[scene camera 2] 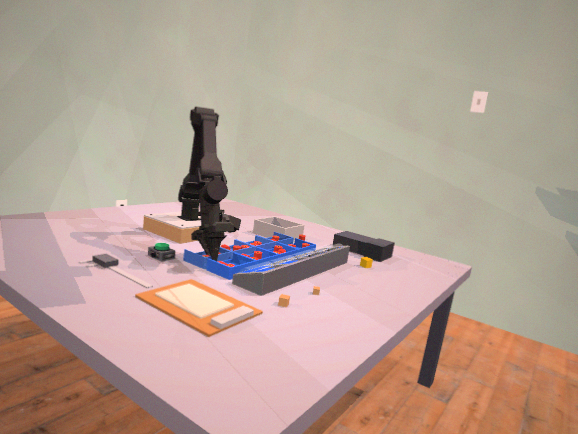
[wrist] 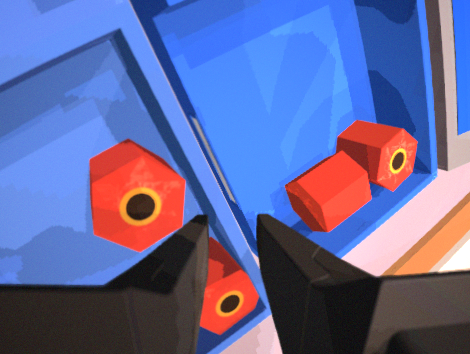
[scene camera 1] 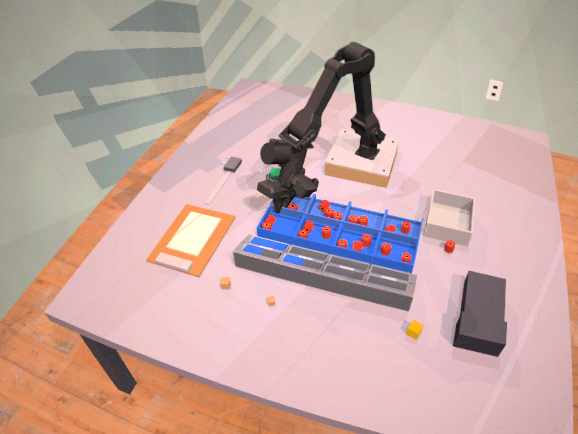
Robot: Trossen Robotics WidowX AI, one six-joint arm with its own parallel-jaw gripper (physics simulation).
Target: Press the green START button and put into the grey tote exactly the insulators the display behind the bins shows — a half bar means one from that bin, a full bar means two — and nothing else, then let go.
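My gripper (scene camera 1: 280, 208) (scene camera 2: 215, 257) (wrist: 232, 225) is low over the leftmost blue bins (scene camera 1: 280, 235) (scene camera 2: 232, 273). Its fingers stand a narrow gap apart with no insulator between them, above the divider wall (wrist: 175, 125); contact with it cannot be told. Left of the divider in the wrist view are an upright red insulator (wrist: 137, 195) and another (wrist: 229, 300) partly behind the left finger; two more (wrist: 327, 192) (wrist: 382, 150) lie right. The display (scene camera 1: 320, 282) (scene camera 2: 300, 270) shows full and half bars in its leftmost panel and a half bar beside it. The grey tote (scene camera 1: 447, 234) (scene camera 2: 277, 231) looks empty. The green button (scene camera 1: 274, 172) (scene camera 2: 161, 246) stands behind the gripper.
A red insulator (scene camera 1: 449, 246) (scene camera 2: 302, 237) stands outside the tote. A black block (scene camera 1: 482, 310) (scene camera 2: 363, 245), yellow cube (scene camera 1: 414, 329) (scene camera 2: 366, 262), two small orange cubes, an orange clipboard (scene camera 1: 222, 240) (scene camera 2: 150, 296) and a grey tool (scene camera 1: 232, 164) (scene camera 2: 105, 260) lie around the bins.
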